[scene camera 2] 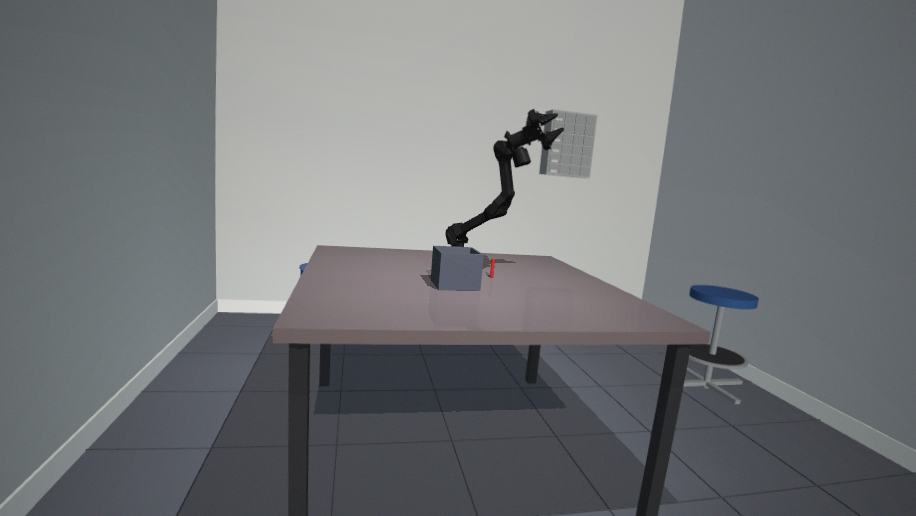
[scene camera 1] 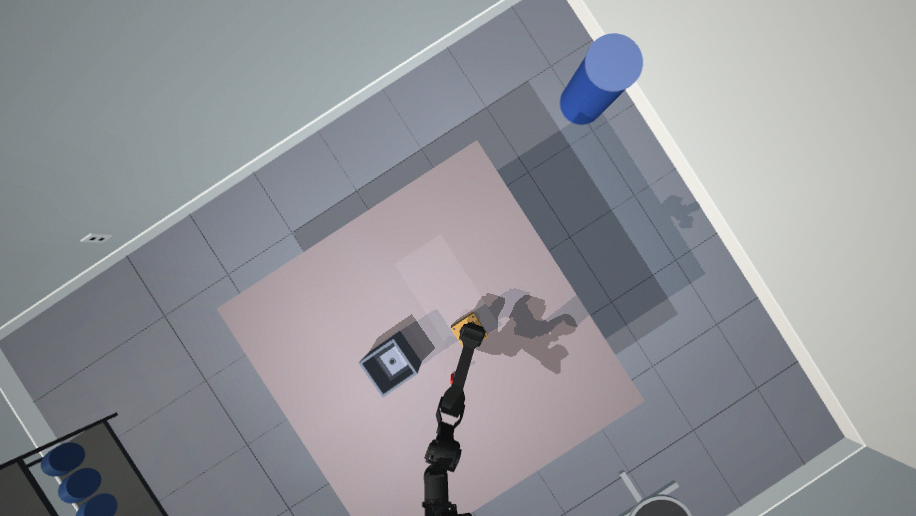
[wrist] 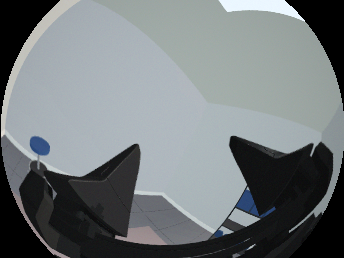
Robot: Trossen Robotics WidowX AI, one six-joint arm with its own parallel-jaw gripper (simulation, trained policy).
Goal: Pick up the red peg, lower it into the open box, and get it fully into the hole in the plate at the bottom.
Labels:
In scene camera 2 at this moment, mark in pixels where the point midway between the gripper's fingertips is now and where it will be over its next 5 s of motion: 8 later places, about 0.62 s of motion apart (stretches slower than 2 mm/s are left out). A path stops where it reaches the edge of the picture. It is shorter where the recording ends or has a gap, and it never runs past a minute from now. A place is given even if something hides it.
My gripper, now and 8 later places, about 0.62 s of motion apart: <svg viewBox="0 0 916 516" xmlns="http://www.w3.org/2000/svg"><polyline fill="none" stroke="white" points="560,121 537,96 492,79 444,80 412,94 402,113 413,134 439,157 471,181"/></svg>

